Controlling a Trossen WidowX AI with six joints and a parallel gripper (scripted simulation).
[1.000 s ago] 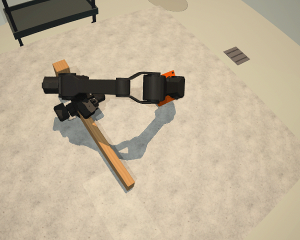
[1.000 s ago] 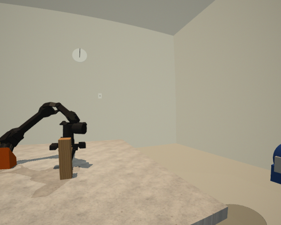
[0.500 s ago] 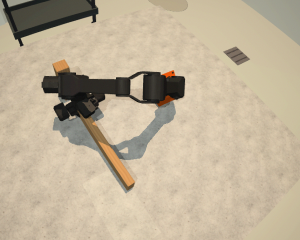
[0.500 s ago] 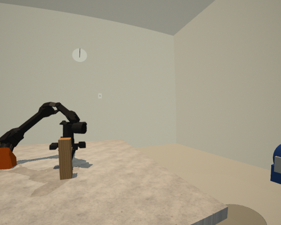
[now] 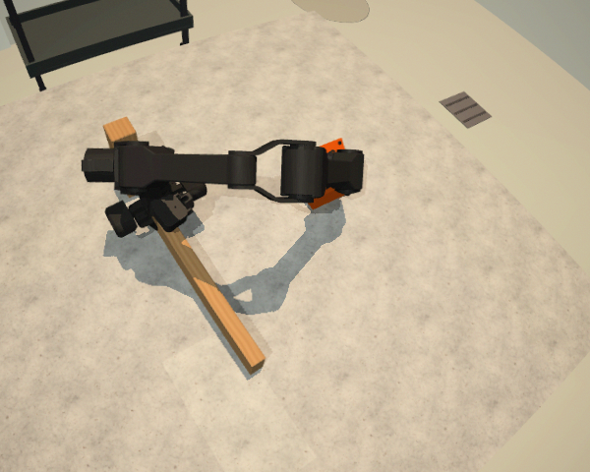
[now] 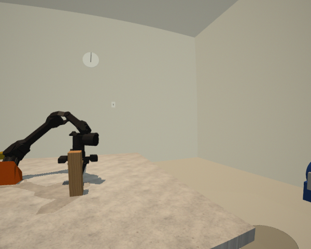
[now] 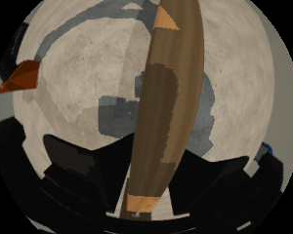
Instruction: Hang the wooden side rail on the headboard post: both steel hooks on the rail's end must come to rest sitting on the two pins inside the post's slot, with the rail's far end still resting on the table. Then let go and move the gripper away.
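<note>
Now: the wooden headboard post 14 cm to the right of my gripper tip, 6 cm above it and 1 cm behind it.
</note>
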